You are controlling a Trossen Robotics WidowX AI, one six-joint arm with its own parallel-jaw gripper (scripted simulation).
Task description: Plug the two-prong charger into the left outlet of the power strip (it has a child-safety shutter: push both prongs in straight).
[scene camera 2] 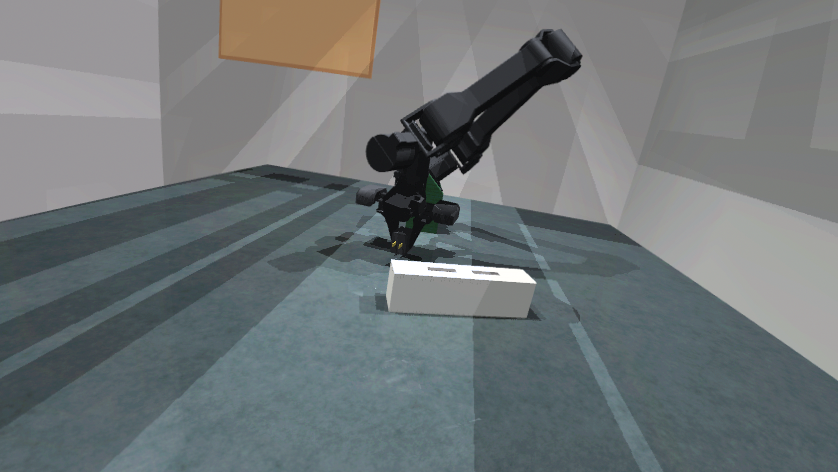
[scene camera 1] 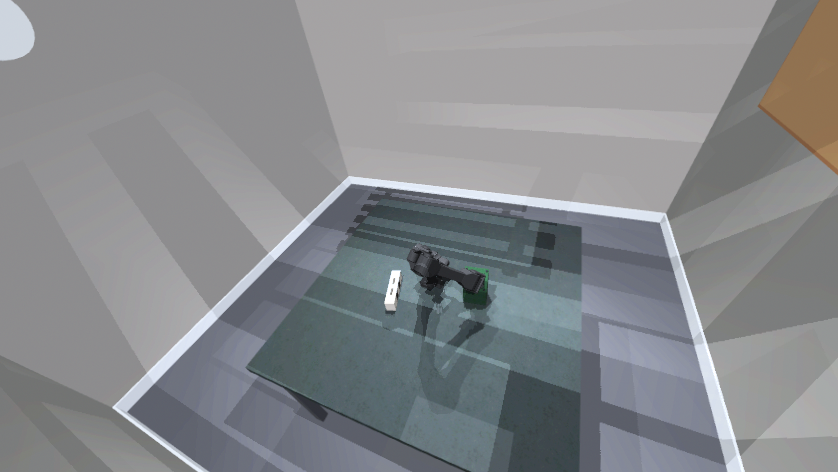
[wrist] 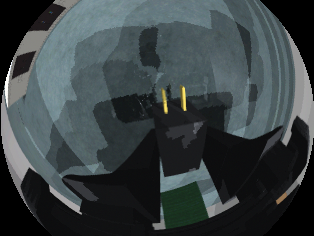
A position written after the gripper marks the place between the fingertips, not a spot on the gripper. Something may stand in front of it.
The gripper (scene camera 2: 402, 245) carries a charger (wrist: 180, 128).
